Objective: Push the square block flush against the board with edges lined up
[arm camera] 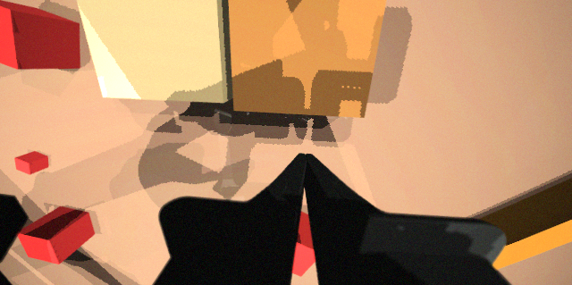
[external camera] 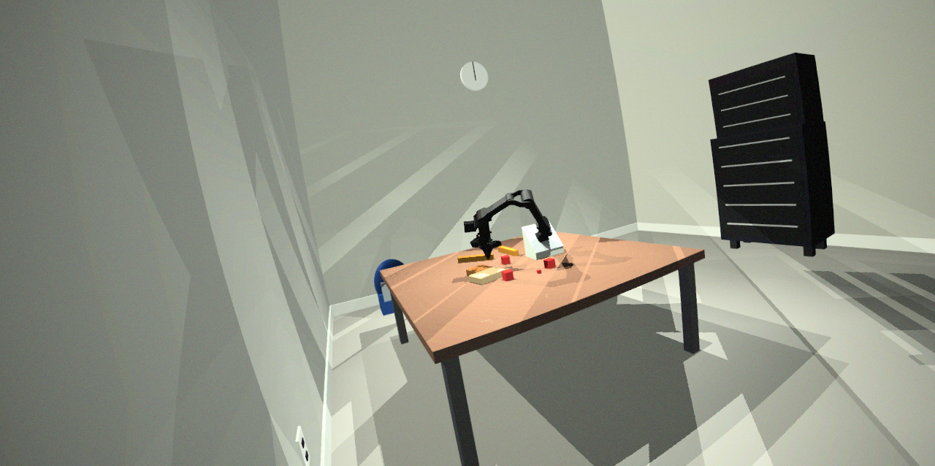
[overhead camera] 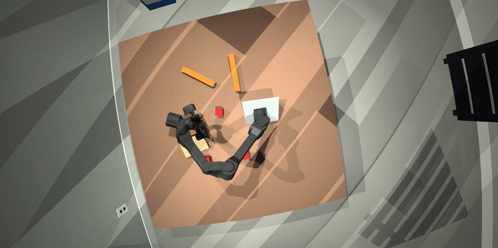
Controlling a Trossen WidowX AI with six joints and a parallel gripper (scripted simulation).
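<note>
The orange square block lies 7 cm ahead of my gripper tip, 2 cm to the left of it and 4 cm below it. Also, from my gripper tip: board: 7 cm ahead, 14 cm to the left, 4 cm below.
</note>
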